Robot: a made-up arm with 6 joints.
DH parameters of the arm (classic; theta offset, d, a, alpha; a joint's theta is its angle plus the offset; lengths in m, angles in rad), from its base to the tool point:
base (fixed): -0.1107 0 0.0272 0
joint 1: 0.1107 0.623 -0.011 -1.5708
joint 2: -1.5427 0 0.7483 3.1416
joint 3: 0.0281 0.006 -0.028 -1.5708
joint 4: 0 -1.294 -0.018 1.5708
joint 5: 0 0.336 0.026 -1.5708
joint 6: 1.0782 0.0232 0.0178 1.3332
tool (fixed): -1.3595 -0.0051 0 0
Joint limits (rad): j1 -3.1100..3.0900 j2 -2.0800..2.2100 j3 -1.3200..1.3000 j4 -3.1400..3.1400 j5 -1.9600..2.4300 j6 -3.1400..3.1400
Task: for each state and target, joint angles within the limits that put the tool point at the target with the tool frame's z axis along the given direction. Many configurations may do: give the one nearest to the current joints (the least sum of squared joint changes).
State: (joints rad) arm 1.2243 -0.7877 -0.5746 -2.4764 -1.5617 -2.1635
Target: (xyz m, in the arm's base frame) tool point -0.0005 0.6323 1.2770 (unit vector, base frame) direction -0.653 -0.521 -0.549
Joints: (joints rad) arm 1.1618 -1.2412 -0.7702 -2.5607 -1.2149 -2.2106
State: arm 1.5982 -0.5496 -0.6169 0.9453 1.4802 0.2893
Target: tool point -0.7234 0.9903 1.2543 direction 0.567 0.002 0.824
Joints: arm 2.3227 -0.0696 -0.3722 1.2966 1.5425 -0.4032
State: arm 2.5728 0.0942 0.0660 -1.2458 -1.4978 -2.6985
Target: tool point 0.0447 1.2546 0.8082 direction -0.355 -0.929 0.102
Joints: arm 1.6810 0.0175 -0.1506 -1.1831 -0.8723 -2.7813
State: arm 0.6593 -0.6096 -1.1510 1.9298 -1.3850 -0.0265
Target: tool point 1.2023 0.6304 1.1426 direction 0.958 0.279 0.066
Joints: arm 0.6229 -0.0262 -0.3774 1.0545 -1.9600 -0.0471
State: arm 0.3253 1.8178 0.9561 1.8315 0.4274 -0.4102
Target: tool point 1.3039 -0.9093 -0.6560 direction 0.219 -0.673 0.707
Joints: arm -0.5152 2.1335 1.1884 1.0593 0.5187 -0.9476
